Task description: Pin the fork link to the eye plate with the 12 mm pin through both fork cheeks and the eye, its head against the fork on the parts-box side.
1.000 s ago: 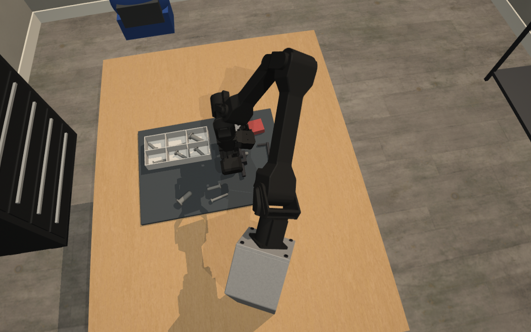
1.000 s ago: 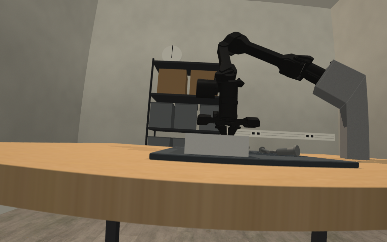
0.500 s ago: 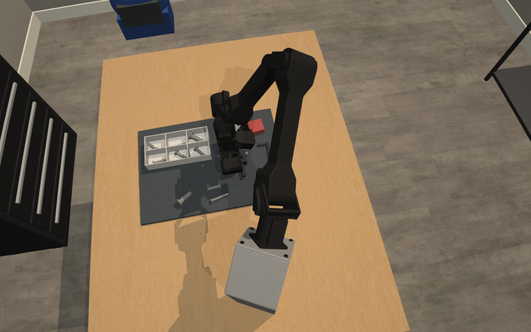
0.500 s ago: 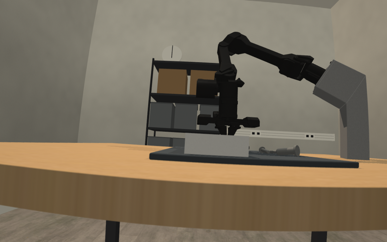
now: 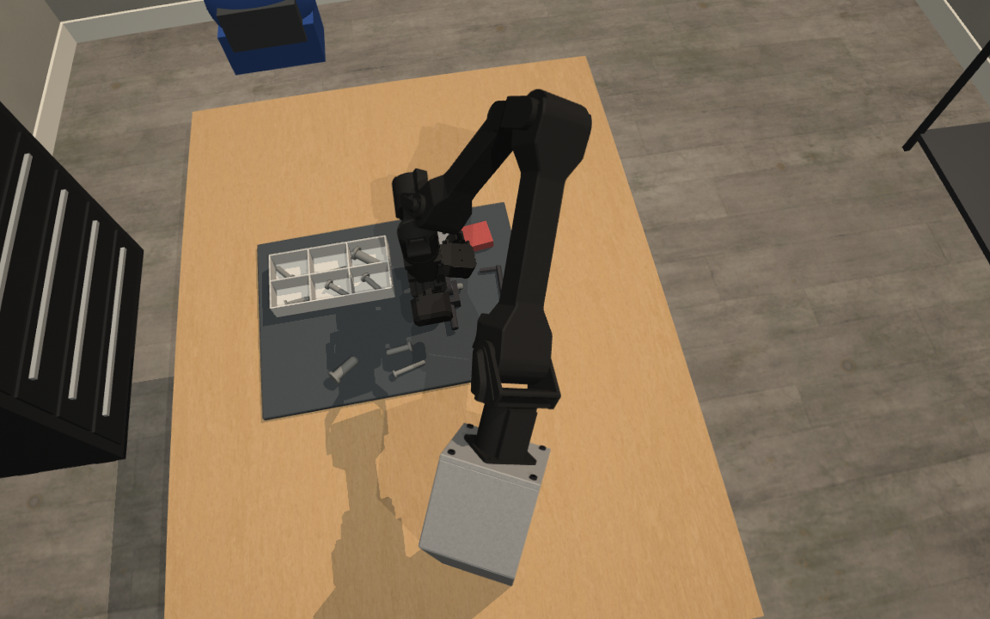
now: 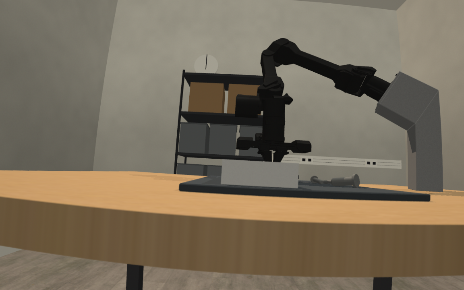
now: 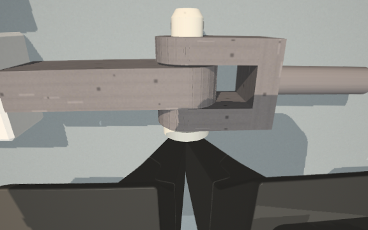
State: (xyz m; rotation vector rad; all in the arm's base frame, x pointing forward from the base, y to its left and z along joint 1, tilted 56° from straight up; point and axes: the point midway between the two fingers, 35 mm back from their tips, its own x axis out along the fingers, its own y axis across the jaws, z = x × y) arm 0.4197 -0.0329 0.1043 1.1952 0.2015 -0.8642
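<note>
My gripper is now 30 mm to the left of the grey eye plate and 30 mm above it. Also, from my hand: long strip 110 mm to the right, 40 mm behind, 30 mm below; dark mat 60 mm to the left, 40 mm below, 30 mm ahead; mount block 70 mm ahead, 60 mm to the right, 20 mm below.
</note>
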